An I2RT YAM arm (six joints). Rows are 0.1 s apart.
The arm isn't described. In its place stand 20 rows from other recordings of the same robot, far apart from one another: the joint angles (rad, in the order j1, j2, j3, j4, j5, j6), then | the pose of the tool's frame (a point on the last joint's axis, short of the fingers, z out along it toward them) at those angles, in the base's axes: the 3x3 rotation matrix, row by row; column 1 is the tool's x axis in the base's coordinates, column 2 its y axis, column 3 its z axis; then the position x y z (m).
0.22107 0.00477 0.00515 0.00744 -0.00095 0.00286 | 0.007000 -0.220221 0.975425; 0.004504 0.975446 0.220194; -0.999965 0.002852 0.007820; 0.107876 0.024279 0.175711
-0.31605 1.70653 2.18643 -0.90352 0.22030 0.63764 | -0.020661 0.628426 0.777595; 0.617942 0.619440 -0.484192; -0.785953 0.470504 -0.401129; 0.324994 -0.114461 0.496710
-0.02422 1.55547 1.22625 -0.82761 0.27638 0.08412 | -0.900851 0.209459 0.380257; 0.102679 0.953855 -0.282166; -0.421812 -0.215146 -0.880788; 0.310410 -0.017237 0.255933
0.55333 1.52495 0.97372 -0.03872 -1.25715 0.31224 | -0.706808 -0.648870 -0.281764; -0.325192 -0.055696 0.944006; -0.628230 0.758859 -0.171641; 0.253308 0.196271 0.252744
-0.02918 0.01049 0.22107 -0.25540 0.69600 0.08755 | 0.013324 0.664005 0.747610; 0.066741 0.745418 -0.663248; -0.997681 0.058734 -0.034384; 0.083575 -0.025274 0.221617
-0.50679 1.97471 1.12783 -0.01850 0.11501 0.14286 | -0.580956 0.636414 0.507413; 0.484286 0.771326 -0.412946; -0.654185 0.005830 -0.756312; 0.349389 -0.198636 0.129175
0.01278 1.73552 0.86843 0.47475 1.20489 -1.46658 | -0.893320 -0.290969 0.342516; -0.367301 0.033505 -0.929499; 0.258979 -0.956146 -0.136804; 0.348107 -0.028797 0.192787
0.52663 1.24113 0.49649 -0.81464 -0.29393 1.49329 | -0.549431 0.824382 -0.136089; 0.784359 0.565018 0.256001; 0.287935 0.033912 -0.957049; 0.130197 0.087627 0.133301
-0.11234 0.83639 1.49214 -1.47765 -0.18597 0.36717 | -0.684668 0.247344 0.685602; 0.432265 0.895168 0.108727; -0.586836 0.370803 -0.719812; 0.075147 -0.001853 0.426569
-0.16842 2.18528 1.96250 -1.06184 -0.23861 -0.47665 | -0.884890 -0.347640 0.310026; -0.301746 0.934863 0.187031; -0.354851 0.071952 -0.932150; 0.450033 -0.067984 0.229420
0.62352 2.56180 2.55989 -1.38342 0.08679 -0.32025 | -0.578302 -0.790990 0.199754; -0.802248 0.595850 0.036898; -0.148210 -0.138914 -0.979151; 0.412713 0.293038 0.210077
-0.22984 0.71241 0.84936 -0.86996 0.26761 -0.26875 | -0.737274 0.223308 0.637622; -0.090488 0.902650 -0.420756; -0.669507 -0.367909 -0.645293; 0.129529 -0.039974 0.306468
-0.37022 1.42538 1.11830 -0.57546 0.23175 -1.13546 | -0.746270 -0.447006 0.493222; -0.656984 0.613761 -0.437801; -0.107021 -0.650756 -0.751707; 0.278983 -0.117049 0.273936
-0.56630 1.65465 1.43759 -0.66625 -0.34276 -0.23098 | -0.709352 0.167371 0.684695; 0.195477 0.980008 -0.037043; -0.677207 0.107566 -0.727888; 0.312348 -0.184400 0.299300
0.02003 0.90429 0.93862 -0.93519 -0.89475 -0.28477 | -0.612573 -0.696961 0.372827; -0.188093 0.586673 0.787678; -0.767708 0.412384 -0.490473; 0.158772 0.030956 0.313909
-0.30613 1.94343 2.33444 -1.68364 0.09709 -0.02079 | -0.923420 0.306202 0.231379; 0.270162 0.946815 -0.174795; -0.272596 -0.098900 -0.957032; 0.332501 -0.108711 0.403004
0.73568 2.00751 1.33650 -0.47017 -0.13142 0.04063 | -0.702114 -0.677810 0.218195; -0.581237 0.722558 0.374265; -0.411339 0.135954 -0.901286; 0.298145 0.276173 0.148020
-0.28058 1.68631 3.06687 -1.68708 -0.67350 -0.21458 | -0.207711 -0.408551 0.888787; -0.113356 0.912535 0.392976; -0.971600 -0.019124 -0.235855; 0.135790 -0.016024 0.596941
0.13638 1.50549 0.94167 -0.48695 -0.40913 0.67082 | -0.872730 0.283334 0.397574; 0.455903 0.764281 0.456099; -0.174630 0.579306 -0.796184; 0.290252 0.054127 0.204158
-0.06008 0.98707 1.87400 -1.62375 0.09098 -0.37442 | -0.670690 -0.127140 0.730760; -0.324535 0.936194 -0.134976; -0.666972 -0.327684 -0.669157; 0.063533 -0.007062 0.488057
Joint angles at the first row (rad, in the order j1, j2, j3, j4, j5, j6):
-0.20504 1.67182 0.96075 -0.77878 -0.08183 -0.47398
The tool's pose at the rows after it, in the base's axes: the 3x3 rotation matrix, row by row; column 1 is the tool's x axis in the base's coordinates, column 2 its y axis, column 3 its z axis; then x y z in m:
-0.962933 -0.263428 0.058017; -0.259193 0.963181 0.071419; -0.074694 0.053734 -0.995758; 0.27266 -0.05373 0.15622
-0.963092 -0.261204 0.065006; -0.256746 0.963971 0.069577; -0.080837 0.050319 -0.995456; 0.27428 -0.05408 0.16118
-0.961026 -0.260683 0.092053; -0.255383 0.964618 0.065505; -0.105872 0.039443 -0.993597; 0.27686 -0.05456 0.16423
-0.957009 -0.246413 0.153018; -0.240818 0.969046 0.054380; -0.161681 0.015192 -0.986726; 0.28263 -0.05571 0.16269
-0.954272 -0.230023 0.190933; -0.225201 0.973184 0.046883; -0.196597 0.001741 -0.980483; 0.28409 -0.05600 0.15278
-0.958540 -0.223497 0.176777; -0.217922 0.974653 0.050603; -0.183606 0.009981 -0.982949; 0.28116 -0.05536 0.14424
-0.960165 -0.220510 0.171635; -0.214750 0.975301 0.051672; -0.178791 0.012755 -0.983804; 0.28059 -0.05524 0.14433
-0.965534 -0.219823 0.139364; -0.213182 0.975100 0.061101; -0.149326 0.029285 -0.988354; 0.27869 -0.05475 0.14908
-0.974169 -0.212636 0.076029; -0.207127 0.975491 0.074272; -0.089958 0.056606 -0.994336; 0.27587 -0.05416 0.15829
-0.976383 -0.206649 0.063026; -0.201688 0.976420 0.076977; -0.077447 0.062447 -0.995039; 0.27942 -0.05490 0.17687
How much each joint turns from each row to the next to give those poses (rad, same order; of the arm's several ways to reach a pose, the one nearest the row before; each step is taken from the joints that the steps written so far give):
0.00000 -0.00037 0.01680 -0.05570 0.00000 0.00572
0.00001 -0.00535 0.01564 -0.01375 0.00039 0.00268
0.00000 -0.00612 0.00568 0.01568 -0.00153 0.00191
-0.00002 0.00041 -0.00950 0.07247 -0.00153 0.01677
0.00000 0.00876 -0.03701 0.08506 -0.00038 0.01754
0.00001 0.01105 -0.02482 0.02099 -0.00076 0.00688
0.00001 -0.00040 0.00039 -0.00613 0.00000 0.00306
-0.00001 -0.00416 0.01910 -0.05721 -0.00267 0.00037
0.00001 -0.00269 0.04079 -0.10872 0.00000 0.00459
0.00000 -0.01067 0.06867 -0.09268 0.00000 0.00534

